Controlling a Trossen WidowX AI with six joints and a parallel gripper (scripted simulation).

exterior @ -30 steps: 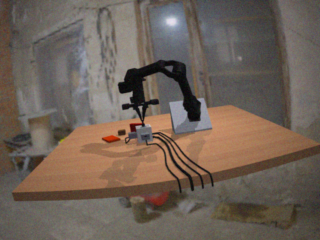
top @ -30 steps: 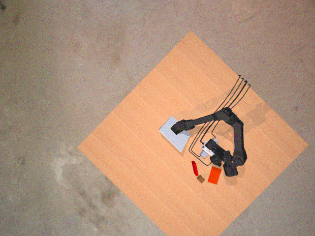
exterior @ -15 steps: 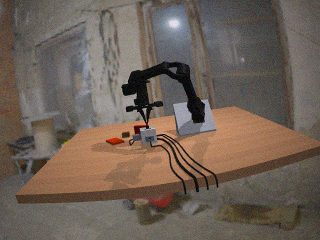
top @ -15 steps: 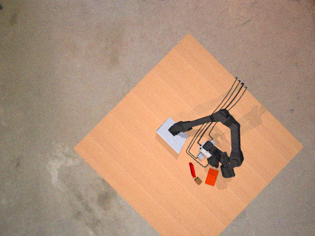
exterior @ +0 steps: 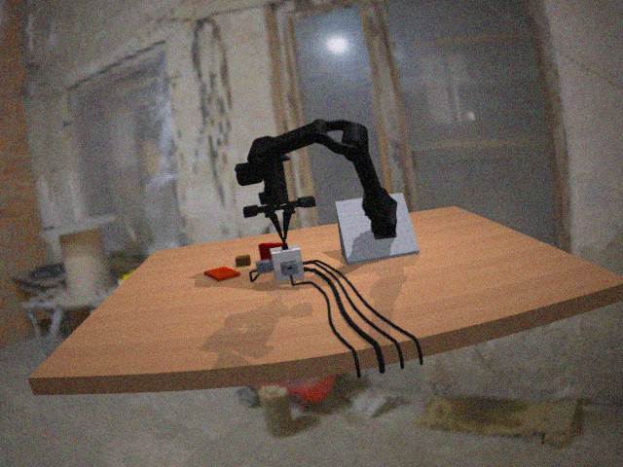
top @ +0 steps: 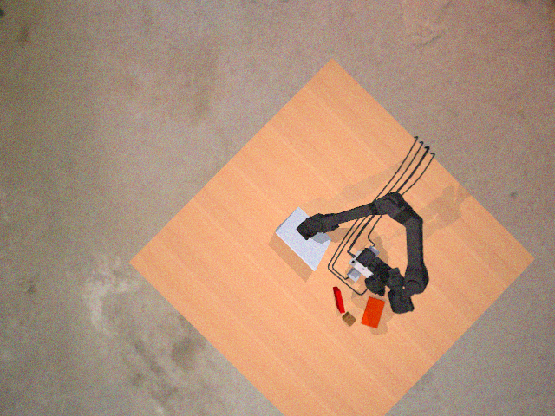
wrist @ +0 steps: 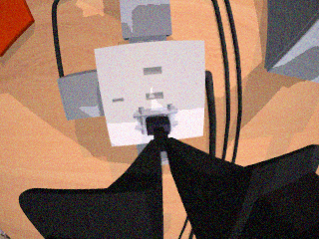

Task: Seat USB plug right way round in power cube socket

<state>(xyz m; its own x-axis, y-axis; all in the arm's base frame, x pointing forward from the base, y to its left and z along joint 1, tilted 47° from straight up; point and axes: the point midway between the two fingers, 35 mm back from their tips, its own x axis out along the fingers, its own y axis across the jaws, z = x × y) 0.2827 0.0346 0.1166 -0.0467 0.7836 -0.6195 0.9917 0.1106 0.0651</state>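
Now: gripper tip 2 cm above the dark USB plug. From my gripper tip the other things lie so: small brown cube (15 cm ahead, 23 cm to the right, 9 cm below); then flat orange plate (21 cm ahead, 14 cm to the right, 10 cm below); then red block (5 cm ahead, 21 cm to the right, 8 cm below).
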